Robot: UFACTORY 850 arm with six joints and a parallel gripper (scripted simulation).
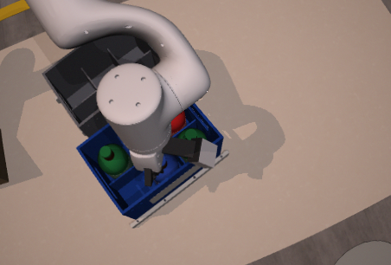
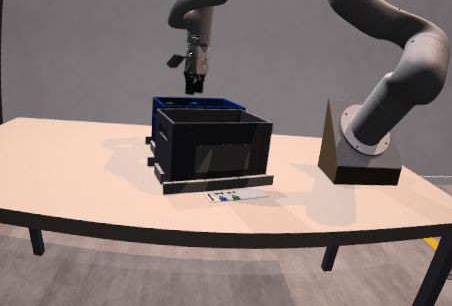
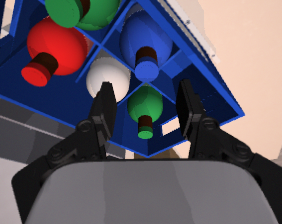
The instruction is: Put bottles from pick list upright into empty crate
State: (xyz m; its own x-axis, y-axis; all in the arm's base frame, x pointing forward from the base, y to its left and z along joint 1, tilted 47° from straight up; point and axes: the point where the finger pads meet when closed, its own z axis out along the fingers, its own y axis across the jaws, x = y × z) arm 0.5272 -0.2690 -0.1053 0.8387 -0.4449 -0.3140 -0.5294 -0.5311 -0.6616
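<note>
My gripper is now 13 cm above the blue-label bottle. The rest, counted from my hand: white bottle: 2 cm behind, 9 cm to the left, 13 cm below; then blue crate: 1 cm behind, 4 cm to the left, 13 cm below; then green-label bottle: 8 cm ahead, 2 cm to the left, 13 cm below.
</note>
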